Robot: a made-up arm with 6 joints.
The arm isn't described. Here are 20 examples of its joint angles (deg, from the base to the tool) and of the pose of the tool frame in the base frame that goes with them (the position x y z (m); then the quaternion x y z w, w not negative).
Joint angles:
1: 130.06 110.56 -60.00 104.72 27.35 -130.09
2: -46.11 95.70 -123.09 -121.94 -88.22 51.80
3: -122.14 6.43 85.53 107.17 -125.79 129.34
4: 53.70 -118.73 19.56 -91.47 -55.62 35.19
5: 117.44 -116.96 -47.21 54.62 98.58 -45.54
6: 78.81 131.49 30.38 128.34 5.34 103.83
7: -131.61 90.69 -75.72 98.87 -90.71 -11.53
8: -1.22 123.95 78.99 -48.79 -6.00 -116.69
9: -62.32 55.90 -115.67 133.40 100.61 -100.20
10: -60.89 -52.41 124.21 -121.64 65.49 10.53
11: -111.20 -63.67 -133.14 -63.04 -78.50 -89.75
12: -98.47 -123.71 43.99 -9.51 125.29 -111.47
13: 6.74 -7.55 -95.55 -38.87 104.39 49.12
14: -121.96 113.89 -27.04 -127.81 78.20 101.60
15: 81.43 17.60 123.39 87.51 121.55 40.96
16: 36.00 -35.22 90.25 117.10 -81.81 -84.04
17: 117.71 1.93 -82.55 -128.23 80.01 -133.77
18: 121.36 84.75 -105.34 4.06 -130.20 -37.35
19: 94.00 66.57 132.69 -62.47 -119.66 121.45
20: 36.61 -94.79 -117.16 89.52 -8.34 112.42
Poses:
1: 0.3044 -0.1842 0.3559 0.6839 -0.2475 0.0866 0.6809
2: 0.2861 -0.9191 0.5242 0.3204 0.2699 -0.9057 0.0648
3: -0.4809 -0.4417 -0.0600 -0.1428 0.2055 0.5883 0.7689
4: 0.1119 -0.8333 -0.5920 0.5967 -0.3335 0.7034 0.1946
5: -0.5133 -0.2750 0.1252 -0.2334 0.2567 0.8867 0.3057
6: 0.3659 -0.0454 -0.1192 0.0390 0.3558 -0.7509 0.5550
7: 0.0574 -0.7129 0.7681 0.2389 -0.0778 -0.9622 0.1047
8: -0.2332 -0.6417 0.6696 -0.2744 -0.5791 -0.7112 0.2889
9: -0.6361 -0.2447 0.6370 0.3274 -0.9263 -0.1207 0.1423
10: -0.0869 0.5583 0.1137 -0.1848 -0.8485 -0.3942 0.3007
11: -0.5135 0.0824 -0.1406 -0.0516 -0.9453 0.3200 0.0353
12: -0.3394 0.3731 0.2859 -0.1219 -0.8946 0.2503 0.3494
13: 0.3446 -0.1105 -0.4239 -0.4700 0.4063 -0.6628 0.4179
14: 0.4619 -0.1151 -0.3731 0.0956 -0.8752 0.4430 0.1695
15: -0.4668 -0.8988 0.0229 0.3966 -0.2233 0.7103 0.5369
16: 0.3015 -0.7510 0.0579 -0.5715 0.1740 -0.6967 0.3971
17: 0.6427 0.1549 -0.1978 0.6520 0.3958 -0.3344 0.5536
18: 0.1434 -0.5415 0.5621 -0.1332 -0.2557 -0.9405 0.1800
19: -0.0674 0.3282 -0.2476 0.1672 0.0130 -0.2966 0.9402
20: -0.0998 -0.3146 0.3641 0.7761 0.3333 -0.2422 0.4773
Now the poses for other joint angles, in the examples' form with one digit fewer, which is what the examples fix.
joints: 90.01 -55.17 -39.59 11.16 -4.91 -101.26
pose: -0.013 0.354 0.098 -0.353 -0.905 -0.114 0.211
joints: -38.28 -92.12 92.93 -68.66 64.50 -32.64
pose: -0.644 0.155 -0.379 -0.123 -0.953 0.165 0.223
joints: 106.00 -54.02 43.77 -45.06 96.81 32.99
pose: -0.070 0.519 -0.128 -0.337 0.873 0.330 0.122
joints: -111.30 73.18 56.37 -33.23 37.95 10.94
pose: 0.780 -0.571 0.016 -0.240 0.496 -0.691 0.467
